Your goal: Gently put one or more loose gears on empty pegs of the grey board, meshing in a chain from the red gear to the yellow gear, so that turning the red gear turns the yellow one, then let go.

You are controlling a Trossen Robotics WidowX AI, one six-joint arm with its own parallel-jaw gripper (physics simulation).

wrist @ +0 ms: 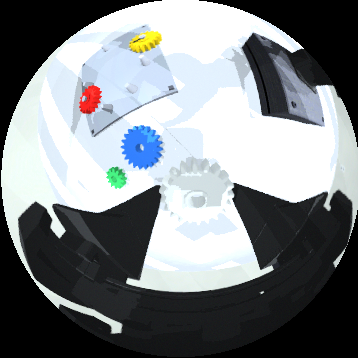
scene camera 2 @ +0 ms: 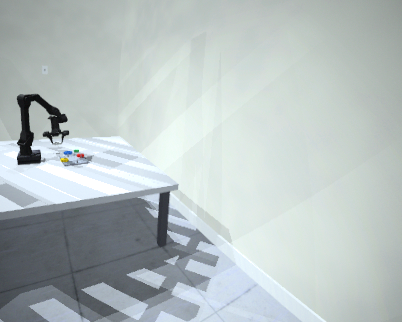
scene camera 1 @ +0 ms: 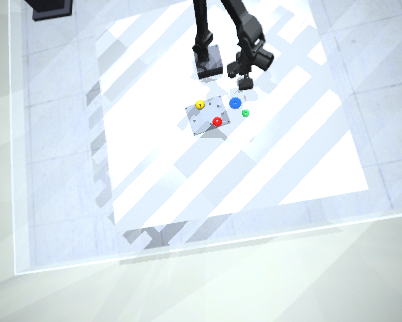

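Where they show: gripper, fingertip midpoint: [wrist: 196, 188] [scene camera 2: 57, 144]; arm's base, origin of the base link: [scene camera 2: 26, 154] [scene camera 1: 203, 56].
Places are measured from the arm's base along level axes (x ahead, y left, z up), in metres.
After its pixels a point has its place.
Note:
My gripper [scene camera 1: 239, 82] @[y 0.192, x 0.184, z 0.017 m] [scene camera 2: 57, 142] @[y 0.192, x 0.184, z 0.017 m] [wrist: 196, 188] @[y 0.192, x 0.184, z 0.017 m] is shut on a white gear [wrist: 215, 187] @[y 0.185, x 0.169, z 0.029 m], with a fingertip at each side of its rim, above the table. The grey board [scene camera 1: 202, 116] @[y -0.022, x 0.321, z -0.048 m] [wrist: 112, 75] @[y 0.026, x 0.311, z -0.048 m] carries the yellow gear [scene camera 1: 200, 105] @[y -0.029, x 0.265, z -0.030 m] [scene camera 2: 64, 160] @[y -0.051, x 0.256, z -0.037 m] [wrist: 145, 42] @[y -0.016, x 0.249, z -0.034 m] and the red gear [scene camera 1: 217, 121] @[y 0.059, x 0.364, z -0.027 m] [scene camera 2: 80, 155] @[y 0.039, x 0.361, z -0.033 m] [wrist: 90, 99] @[y 0.064, x 0.347, z -0.033 m], apart from each other. Several bare pegs stand on the board. A large blue gear [scene camera 1: 235, 103] @[y 0.166, x 0.267, z -0.038 m] [scene camera 2: 68, 152] @[y 0.144, x 0.266, z -0.039 m] [wrist: 142, 147] @[y 0.161, x 0.253, z -0.039 m] and a small green gear [scene camera 1: 245, 113] @[y 0.209, x 0.332, z -0.039 m] [scene camera 2: 76, 151] @[y 0.195, x 0.323, z -0.048 m] [wrist: 116, 177] @[y 0.208, x 0.314, z -0.039 m] lie loose beside it. The white gear is hard to make out in the scene views.
The arm's dark base [scene camera 1: 210, 71] @[y 0.035, x 0.084, z -0.012 m] [scene camera 2: 29, 158] @[y -0.044, x 0.030, z -0.017 m] [wrist: 300, 95] @[y 0.068, x 0.038, z 0.003 m] stands on the white table [scene camera 1: 325, 175] @[y 0.578, x 0.672, z -0.056 m] [scene camera 2: 145, 177] @[y -0.387, x 0.760, z -0.056 m], close to the yellow gear's side of the board. Bright stripes and shadows cross the table.

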